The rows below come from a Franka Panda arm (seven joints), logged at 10 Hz.
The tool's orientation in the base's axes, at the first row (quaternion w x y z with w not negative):
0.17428, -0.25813, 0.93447, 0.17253
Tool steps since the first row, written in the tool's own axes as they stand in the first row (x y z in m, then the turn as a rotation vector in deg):
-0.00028, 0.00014, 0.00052, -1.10, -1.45, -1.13
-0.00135, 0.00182, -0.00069, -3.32, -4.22, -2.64
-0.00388, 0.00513, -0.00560, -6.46, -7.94, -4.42
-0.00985, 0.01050, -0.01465, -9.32, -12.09, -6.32
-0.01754, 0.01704, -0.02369, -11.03, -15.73, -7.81
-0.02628, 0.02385, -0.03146, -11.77, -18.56, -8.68
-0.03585, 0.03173, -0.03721, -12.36, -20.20, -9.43
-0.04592, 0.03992, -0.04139, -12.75, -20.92, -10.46
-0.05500, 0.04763, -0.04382, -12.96, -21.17, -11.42
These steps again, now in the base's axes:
0.00027, 0.00045, -0.00031, 1.41, -1.17, 1.11
-0.00006, 0.00175, 0.00159, 4.34, -3.09, 2.72
-0.00098, 0.00347, 0.00773, 8.47, -5.50, 4.72
-0.00122, 0.00659, 0.01941, 12.58, -8.43, 6.62
-0.00071, 0.01139, 0.03208, 15.58, -11.26, 7.79
0.00080, 0.01737, 0.04412, 17.50, -13.59, 8.20
0.00287, 0.02541, 0.05498, 18.69, -14.98, 8.73
0.00556, 0.03455, 0.06474, 19.15, -15.82, 9.63
0.00812, 0.04360, 0.07244, 19.23, -16.33, 10.50

